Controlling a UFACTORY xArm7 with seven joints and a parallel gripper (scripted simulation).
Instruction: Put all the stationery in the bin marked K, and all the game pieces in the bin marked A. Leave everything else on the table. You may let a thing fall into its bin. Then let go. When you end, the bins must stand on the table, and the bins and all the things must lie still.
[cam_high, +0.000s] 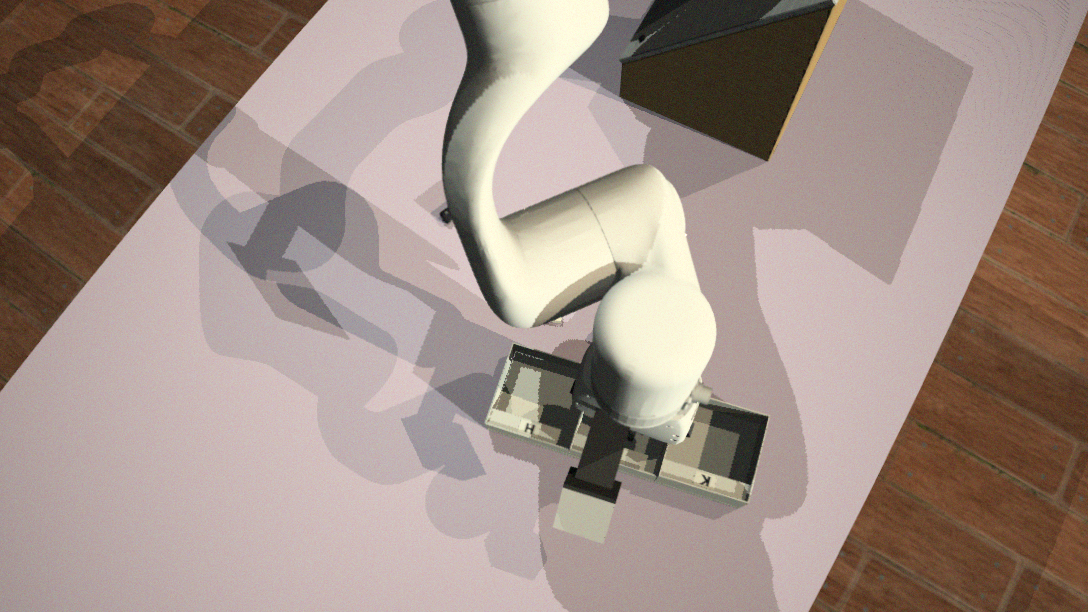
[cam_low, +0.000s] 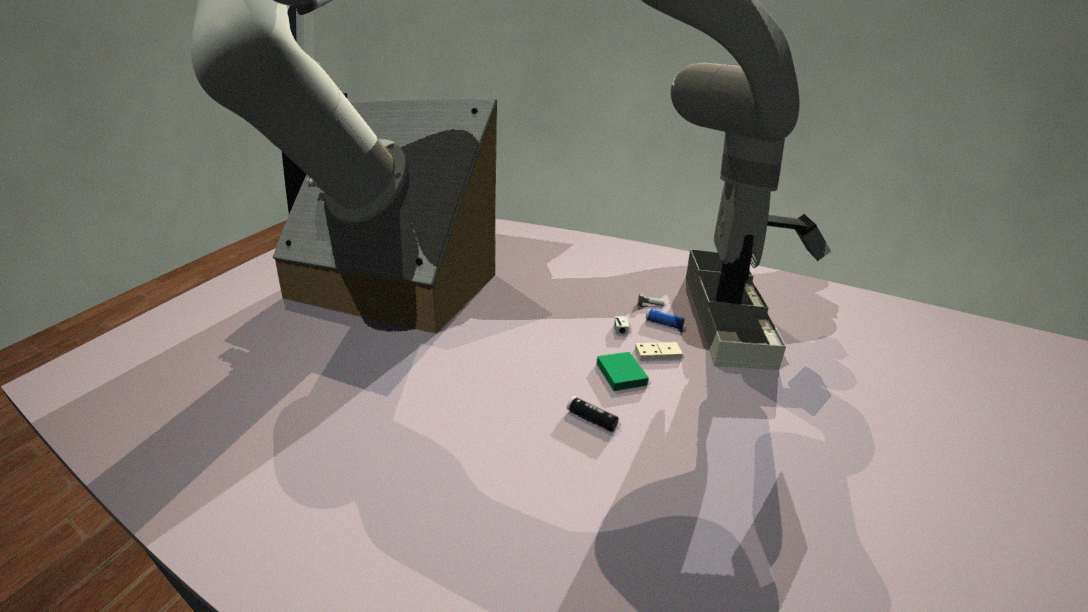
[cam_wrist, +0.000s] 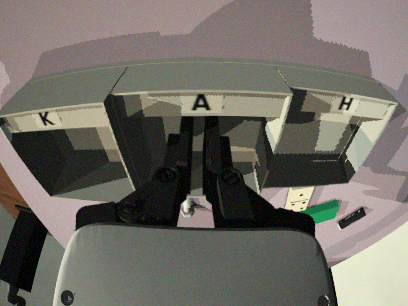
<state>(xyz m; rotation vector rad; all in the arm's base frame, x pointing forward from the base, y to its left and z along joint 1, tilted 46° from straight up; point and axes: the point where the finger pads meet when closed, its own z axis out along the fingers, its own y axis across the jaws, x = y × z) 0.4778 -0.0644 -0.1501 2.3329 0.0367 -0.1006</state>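
The three-part bin row lies 1 cm below my hand. Also, from my hand: domino (12 cm to the right, 9 cm behind, 3 cm below); blue battery (9 cm behind, 5 cm to the right, 3 cm below); bolt (11 cm behind, 3 cm below).
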